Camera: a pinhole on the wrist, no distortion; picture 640 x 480 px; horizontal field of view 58.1 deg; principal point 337.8 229.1 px. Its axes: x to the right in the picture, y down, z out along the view. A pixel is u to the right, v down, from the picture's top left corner.
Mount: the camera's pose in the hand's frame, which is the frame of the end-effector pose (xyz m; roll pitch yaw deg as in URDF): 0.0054 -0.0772 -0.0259 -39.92 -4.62 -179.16
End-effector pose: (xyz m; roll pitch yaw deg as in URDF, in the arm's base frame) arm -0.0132 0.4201 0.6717 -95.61 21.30 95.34
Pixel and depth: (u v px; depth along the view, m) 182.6 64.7 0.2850
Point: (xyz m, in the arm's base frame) -0.2829 0.5564 0.7937
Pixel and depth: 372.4 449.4 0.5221
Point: -0.3325 0.5897 1.1722
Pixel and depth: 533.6 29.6 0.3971
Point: -0.4066 0.3635 0.8835
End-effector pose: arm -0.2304 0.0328 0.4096 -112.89 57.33 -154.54
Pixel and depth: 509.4 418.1 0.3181
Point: -0.2798 -0.3083 0.6161
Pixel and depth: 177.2 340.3 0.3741
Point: -0.3507 -0.3939 0.4389
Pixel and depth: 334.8 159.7 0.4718
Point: -0.1742 -0.4636 0.4619
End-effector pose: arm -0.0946 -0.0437 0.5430 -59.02 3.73 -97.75
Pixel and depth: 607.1 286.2 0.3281
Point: -0.0576 0.0525 0.9315
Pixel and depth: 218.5 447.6 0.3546
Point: -0.1888 -0.1580 0.9631
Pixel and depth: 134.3 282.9 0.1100
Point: -0.1408 -0.0997 0.6972
